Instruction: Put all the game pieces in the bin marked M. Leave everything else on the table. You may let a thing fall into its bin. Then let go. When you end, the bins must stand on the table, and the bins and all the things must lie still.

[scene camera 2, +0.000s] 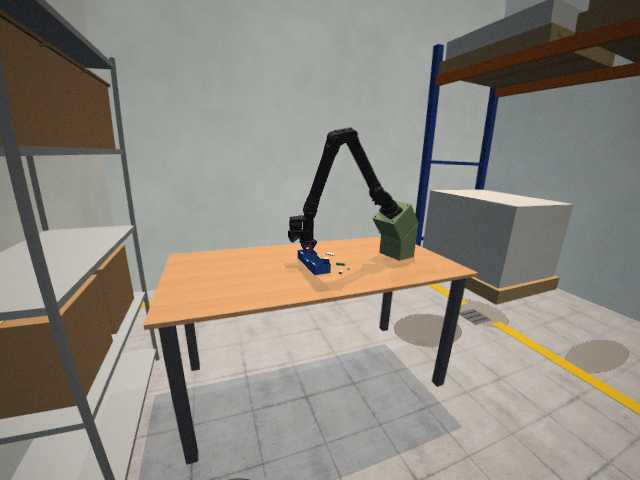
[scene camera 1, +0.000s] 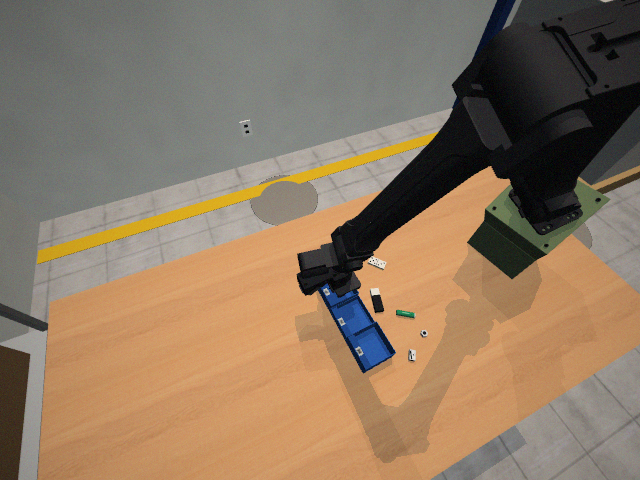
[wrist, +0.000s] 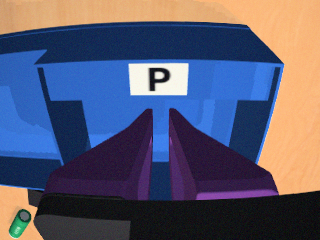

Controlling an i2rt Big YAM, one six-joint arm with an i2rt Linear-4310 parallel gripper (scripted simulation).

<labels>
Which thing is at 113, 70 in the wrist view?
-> A blue bin.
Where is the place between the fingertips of my gripper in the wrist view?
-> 160, 119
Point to a blue bin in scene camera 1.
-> At 370, 347
</labels>
